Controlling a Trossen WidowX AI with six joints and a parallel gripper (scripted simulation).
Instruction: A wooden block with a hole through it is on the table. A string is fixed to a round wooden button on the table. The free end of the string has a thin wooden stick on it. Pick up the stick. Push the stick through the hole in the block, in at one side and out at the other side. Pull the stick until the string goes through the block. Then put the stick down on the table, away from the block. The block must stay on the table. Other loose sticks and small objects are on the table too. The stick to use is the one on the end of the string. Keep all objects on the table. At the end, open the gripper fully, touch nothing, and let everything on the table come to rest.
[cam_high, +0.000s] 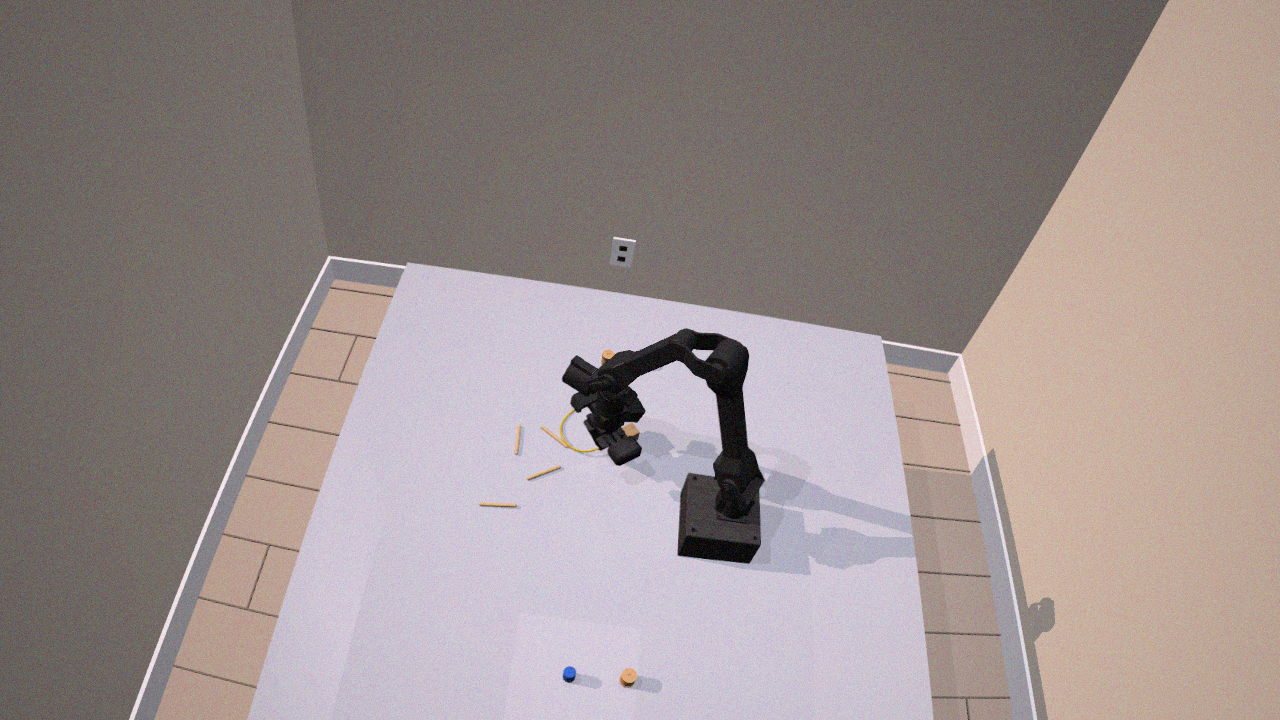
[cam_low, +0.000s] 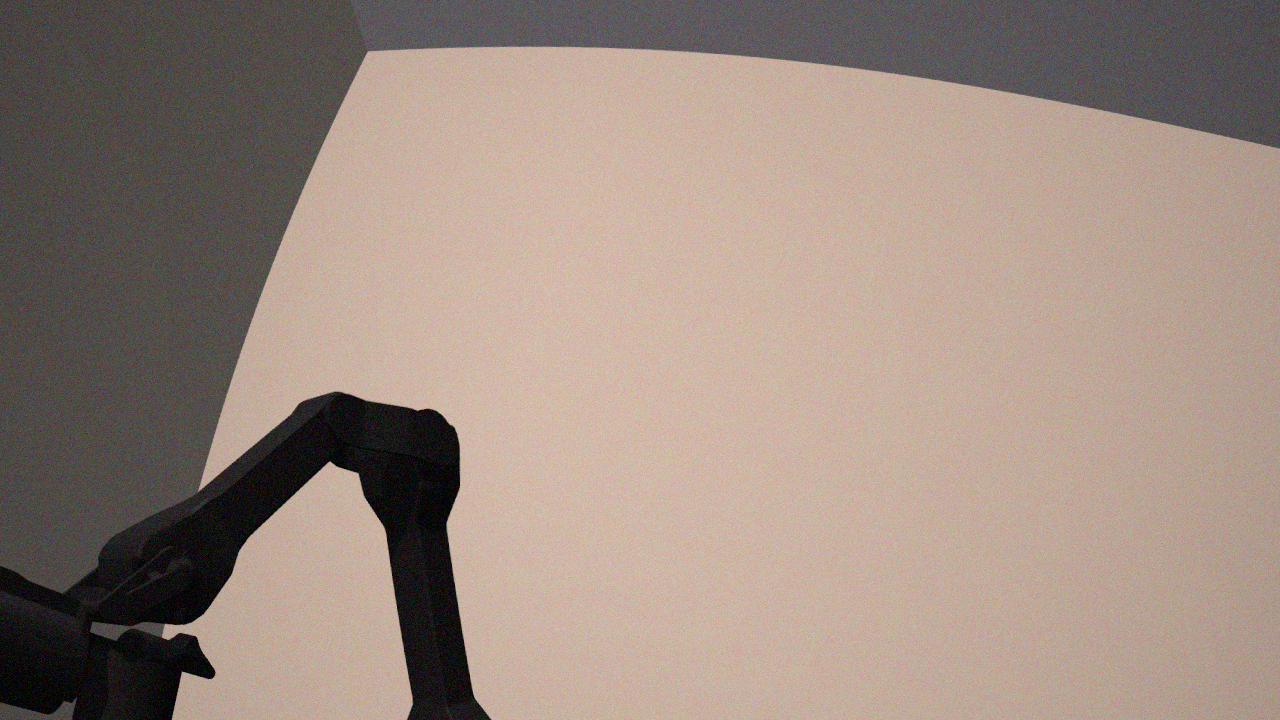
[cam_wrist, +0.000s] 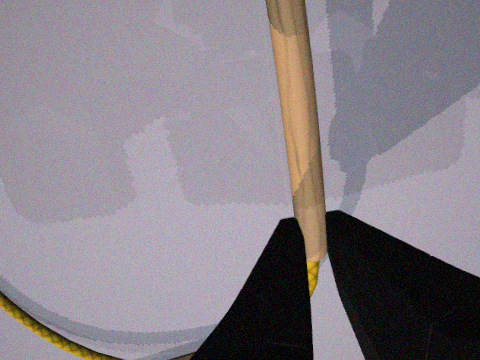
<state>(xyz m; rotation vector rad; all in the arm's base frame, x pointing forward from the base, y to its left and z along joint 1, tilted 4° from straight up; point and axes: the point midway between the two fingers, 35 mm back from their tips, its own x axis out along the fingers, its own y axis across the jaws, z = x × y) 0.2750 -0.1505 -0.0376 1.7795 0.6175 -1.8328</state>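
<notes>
The wooden block lies 60 mm behind my gripper tip and 50 mm to the right of it. Also, from my gripper tip: thin wooden stick 10 mm to the right, 10 mm behind; then blue peg 520 mm to the left; then round wooden button 170 mm to the right, 40 mm ahead, 10 mm below.
</notes>
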